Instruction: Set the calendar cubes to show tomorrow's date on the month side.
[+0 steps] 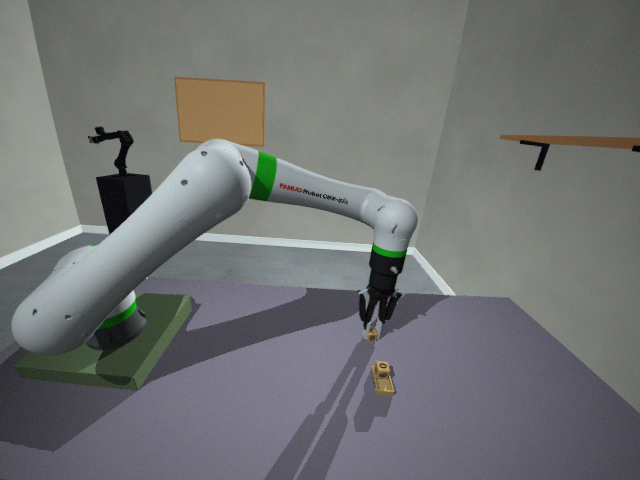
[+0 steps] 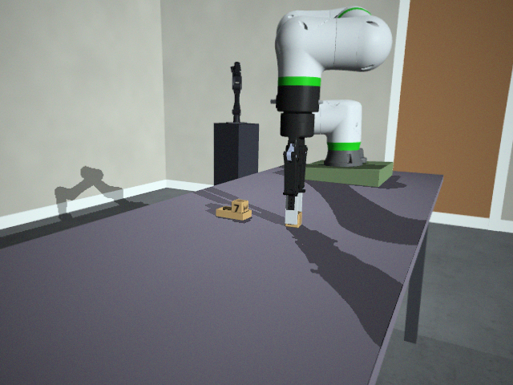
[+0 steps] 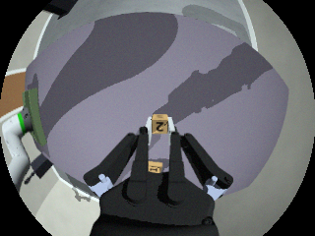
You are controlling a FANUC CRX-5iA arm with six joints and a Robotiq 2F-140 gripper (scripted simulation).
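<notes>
Now: the wooden calendar tray 16 cm to the right of my hand, 3 cm below it and 3 cm ahead of it.
</notes>
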